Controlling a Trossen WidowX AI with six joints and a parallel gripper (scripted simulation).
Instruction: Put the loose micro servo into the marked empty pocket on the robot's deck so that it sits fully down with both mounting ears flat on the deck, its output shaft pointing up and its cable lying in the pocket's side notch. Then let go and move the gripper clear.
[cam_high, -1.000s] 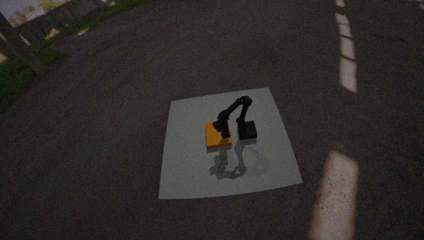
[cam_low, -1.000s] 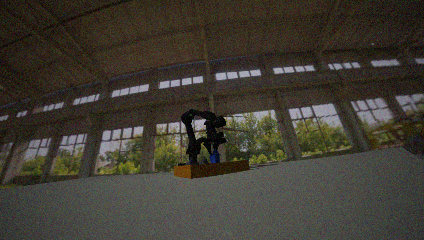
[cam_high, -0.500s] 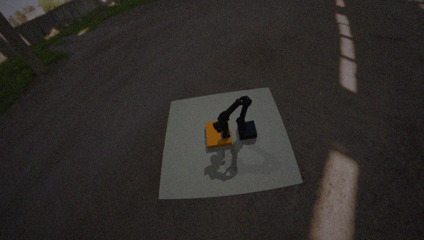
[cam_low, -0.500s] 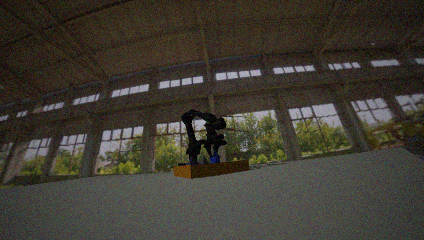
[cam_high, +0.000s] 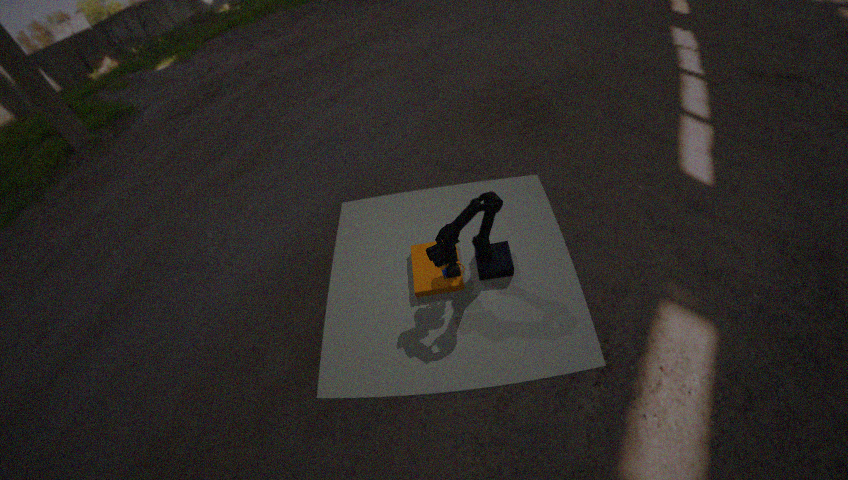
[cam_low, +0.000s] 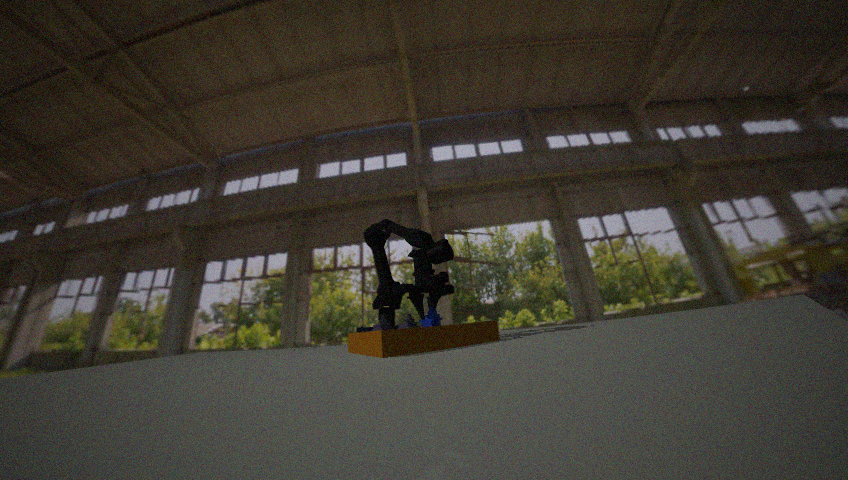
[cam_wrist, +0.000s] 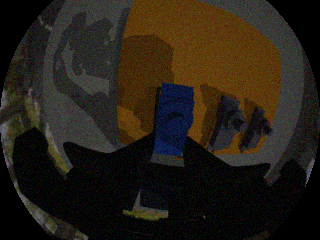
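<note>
Now: the orange deck 140 mm ahead of my gripper tip, 50 mm below it and 40 mm to the right of it.
</note>
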